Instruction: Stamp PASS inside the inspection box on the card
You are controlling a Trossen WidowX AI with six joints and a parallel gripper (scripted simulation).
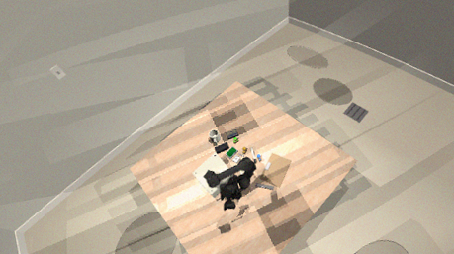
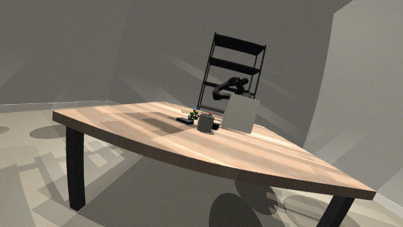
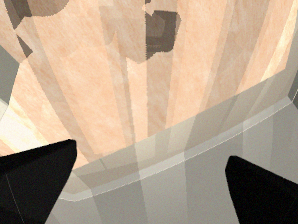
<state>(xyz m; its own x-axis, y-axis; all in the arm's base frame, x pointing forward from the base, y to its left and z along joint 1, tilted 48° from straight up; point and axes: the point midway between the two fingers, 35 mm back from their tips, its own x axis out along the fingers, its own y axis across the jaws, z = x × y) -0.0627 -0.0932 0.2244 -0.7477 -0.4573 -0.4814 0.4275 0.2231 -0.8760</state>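
My gripper tip is now 47 cm short of the green-knobbed PASS stamp, 32 cm to the right of it and 20 cm above it. The rest, counted from my gripper tip: red stamp 31 cm ahead, 20 cm below, 5 cm to the left; then inspection card 33 cm ahead, 22 cm below, 14 cm to the left; then grey block 35 cm ahead, 22 cm to the left, 21 cm below.
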